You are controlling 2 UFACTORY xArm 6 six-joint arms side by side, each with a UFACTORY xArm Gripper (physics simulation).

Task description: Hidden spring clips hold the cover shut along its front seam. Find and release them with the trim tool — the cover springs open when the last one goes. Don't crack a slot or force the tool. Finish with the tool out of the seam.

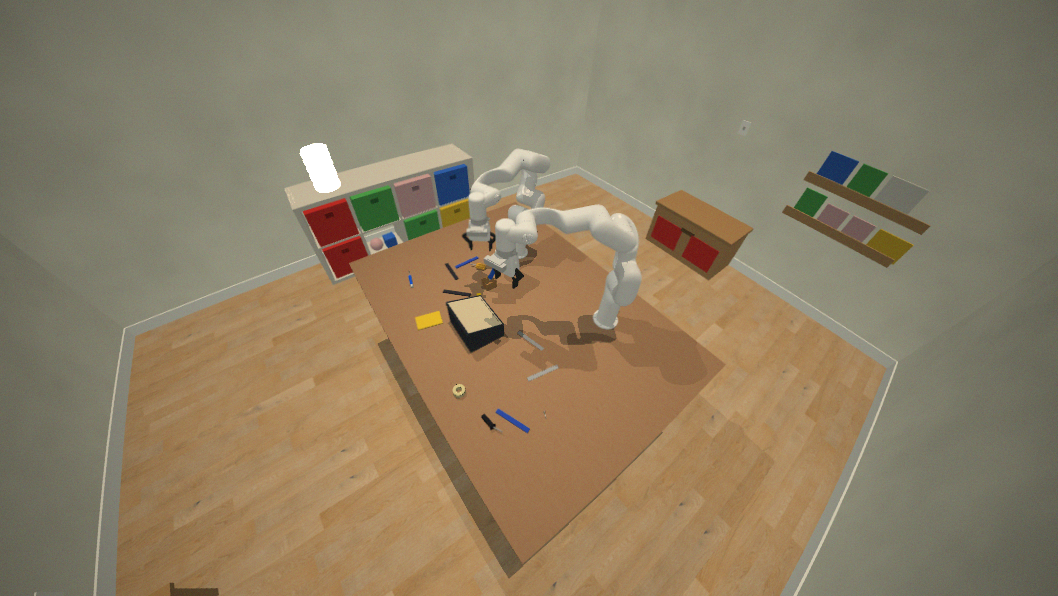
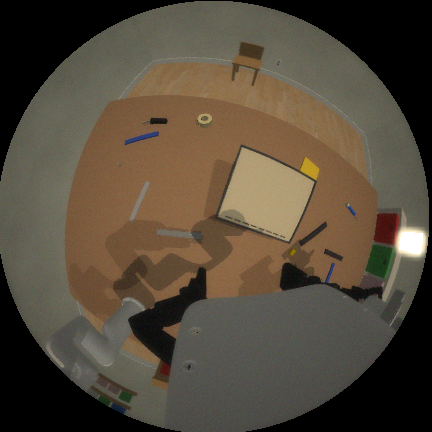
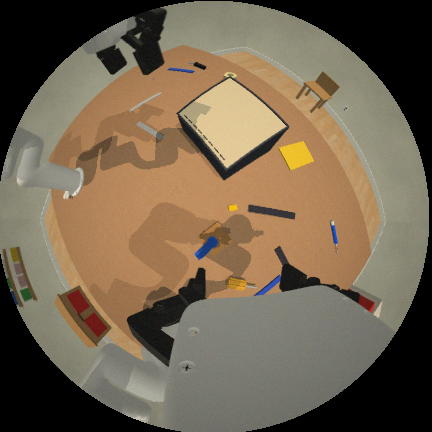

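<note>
The black box with its cream cover lies shut; a dashed line of slots runs along one edge. A blue-handled tool, seemingly the trim tool, leans at a small brown block. My left gripper is open and empty, above the table beyond the box's slotted edge. My right gripper is open and empty, above the table near an orange-handled tool. Clips are not visible.
A yellow sheet lies beside the box. A dark bar and a yellow block lie near it. A tape roll and grey strips lie farther off. The two arms are close together.
</note>
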